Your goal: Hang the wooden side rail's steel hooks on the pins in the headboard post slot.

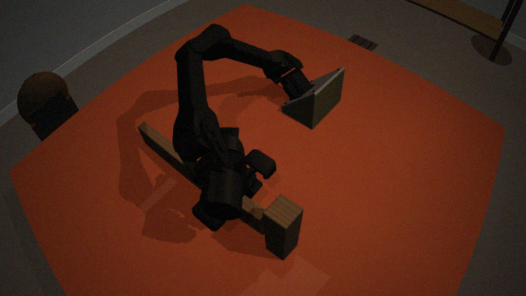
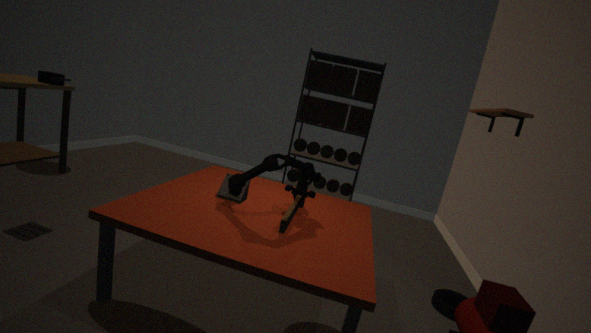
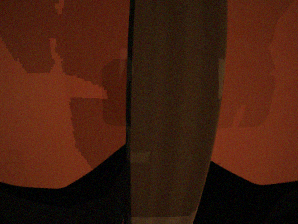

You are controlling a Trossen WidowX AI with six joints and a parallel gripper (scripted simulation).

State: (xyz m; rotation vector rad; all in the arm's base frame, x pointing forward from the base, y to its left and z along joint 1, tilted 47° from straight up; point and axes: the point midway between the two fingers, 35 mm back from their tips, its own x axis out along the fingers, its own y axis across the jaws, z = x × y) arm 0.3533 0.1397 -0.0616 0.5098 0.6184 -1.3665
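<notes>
The wooden headboard post is 11 cm to the left of my gripper tip, 4 cm above it and 1 cm behind it.
</notes>
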